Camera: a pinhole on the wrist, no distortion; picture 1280 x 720 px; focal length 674.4 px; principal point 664.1 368.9 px. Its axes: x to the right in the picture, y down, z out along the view. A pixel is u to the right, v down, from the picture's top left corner.
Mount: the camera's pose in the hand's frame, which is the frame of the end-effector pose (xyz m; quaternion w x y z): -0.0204 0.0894 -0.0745 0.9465 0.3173 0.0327 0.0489
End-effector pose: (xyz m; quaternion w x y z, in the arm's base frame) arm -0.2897 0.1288 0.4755 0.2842 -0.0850 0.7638 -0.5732
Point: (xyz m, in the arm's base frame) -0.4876 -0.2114 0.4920
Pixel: 1185 233
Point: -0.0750 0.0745 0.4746
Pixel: 203 685
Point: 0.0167 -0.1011 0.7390
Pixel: 299 325
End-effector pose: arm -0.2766 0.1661 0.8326 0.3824 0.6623 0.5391 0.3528
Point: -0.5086 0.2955 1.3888
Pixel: behind the camera
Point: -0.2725 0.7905 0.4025
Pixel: outside the picture
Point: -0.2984 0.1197 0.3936
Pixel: 506 67
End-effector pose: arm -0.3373 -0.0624 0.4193 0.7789 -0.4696 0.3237 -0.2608
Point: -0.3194 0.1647 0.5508
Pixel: 188 584
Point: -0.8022 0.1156 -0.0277
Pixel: behind the camera
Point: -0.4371 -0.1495 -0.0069
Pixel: behind the camera
